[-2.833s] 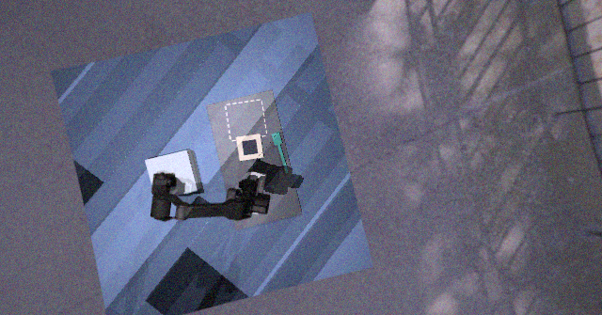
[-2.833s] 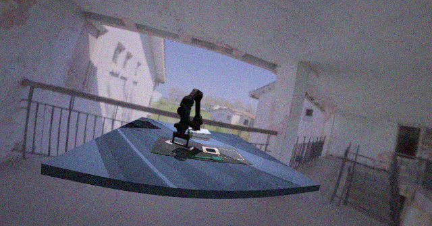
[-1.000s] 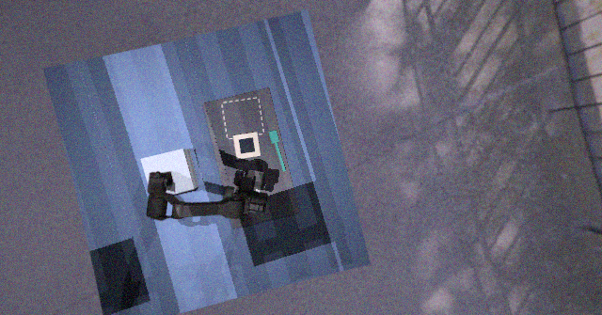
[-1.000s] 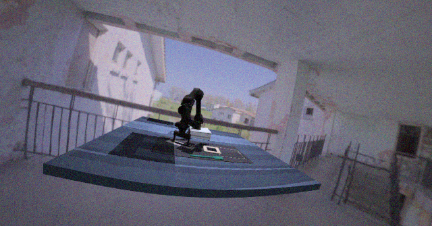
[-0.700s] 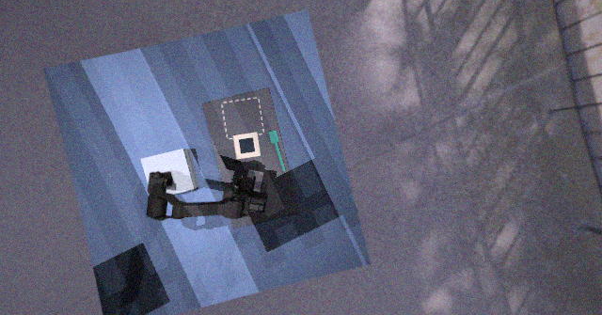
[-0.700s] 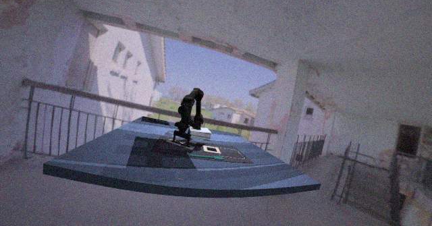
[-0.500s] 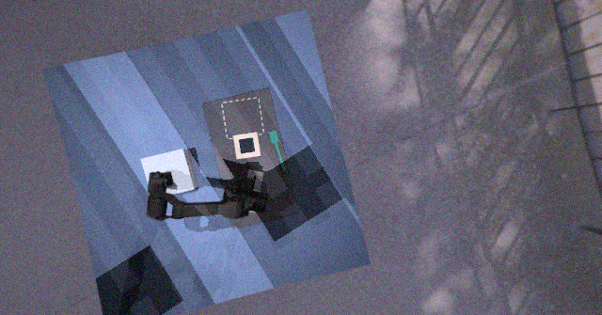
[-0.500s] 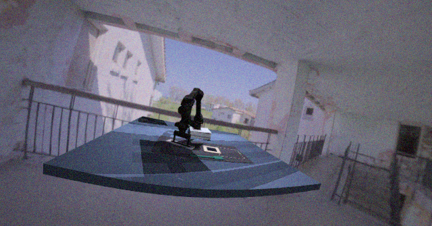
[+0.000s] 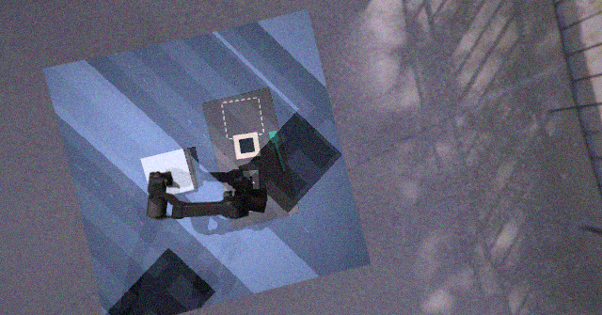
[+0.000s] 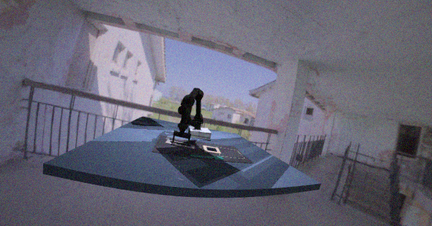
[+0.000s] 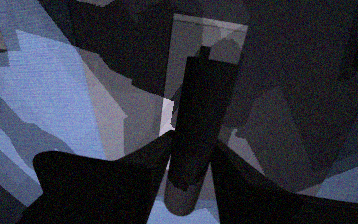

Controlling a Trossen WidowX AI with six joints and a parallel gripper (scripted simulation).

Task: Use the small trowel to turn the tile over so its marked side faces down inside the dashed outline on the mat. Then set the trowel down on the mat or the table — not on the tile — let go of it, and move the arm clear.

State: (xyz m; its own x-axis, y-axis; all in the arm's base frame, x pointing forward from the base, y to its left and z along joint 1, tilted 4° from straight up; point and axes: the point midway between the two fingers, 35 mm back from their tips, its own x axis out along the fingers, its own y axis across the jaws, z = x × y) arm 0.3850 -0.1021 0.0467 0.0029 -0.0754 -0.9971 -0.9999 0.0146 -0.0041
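Now: gripper tip 1 cm short of the grey mat, 16 cm to the right of it and 8 cm above it. Also, from my gripper tip: tile: 23 cm to the left, 6 cm below; then teal trowel: 14 cm ahead, 21 cm to the left, 6 cm below.
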